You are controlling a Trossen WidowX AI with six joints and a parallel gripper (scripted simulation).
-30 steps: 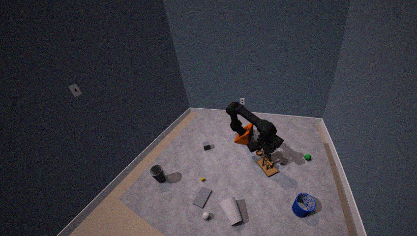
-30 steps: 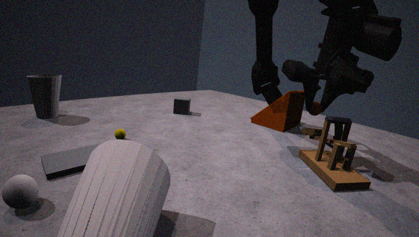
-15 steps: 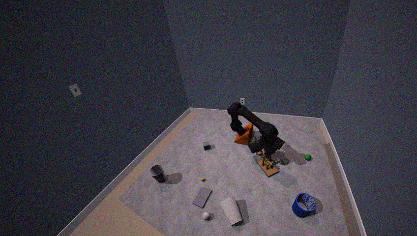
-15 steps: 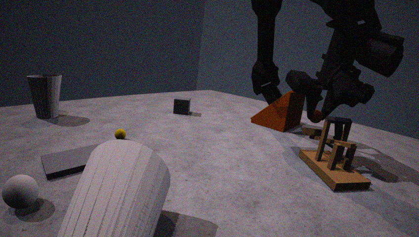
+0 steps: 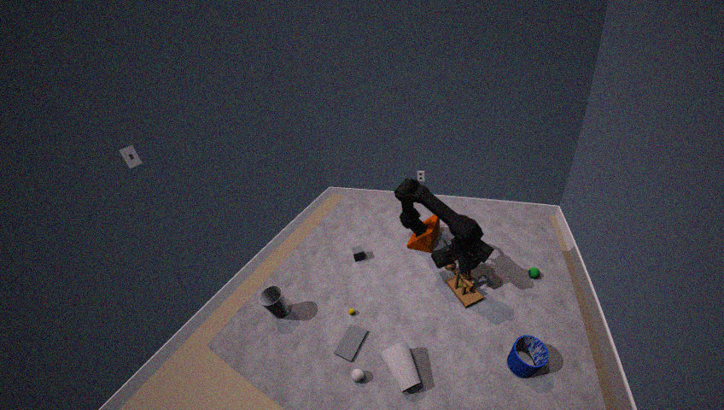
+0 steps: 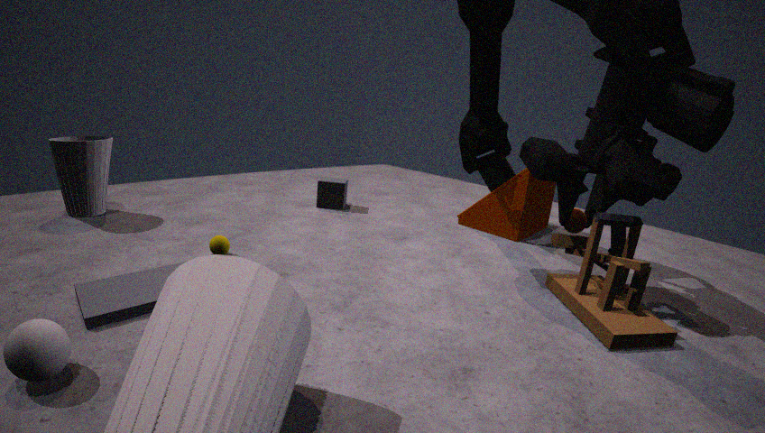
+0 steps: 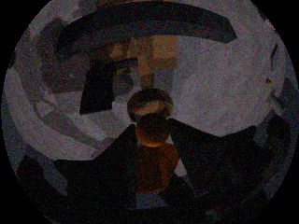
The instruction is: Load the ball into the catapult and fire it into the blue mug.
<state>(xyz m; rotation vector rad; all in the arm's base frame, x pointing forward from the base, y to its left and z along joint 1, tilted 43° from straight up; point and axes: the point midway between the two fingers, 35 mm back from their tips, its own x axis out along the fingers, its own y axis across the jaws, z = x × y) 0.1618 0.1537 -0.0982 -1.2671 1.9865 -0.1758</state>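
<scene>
My gripper tip is now 1 cm below the orange ball. From my gripper tip the other things lie so: green ball 33 cm to the left, 8 cm behind, 5 cm below; blue mug 30 cm to the left, 29 cm ahead, 4 cm below; wooden catapult 5 cm to the left, 3 cm ahead, 2 cm below.
</scene>
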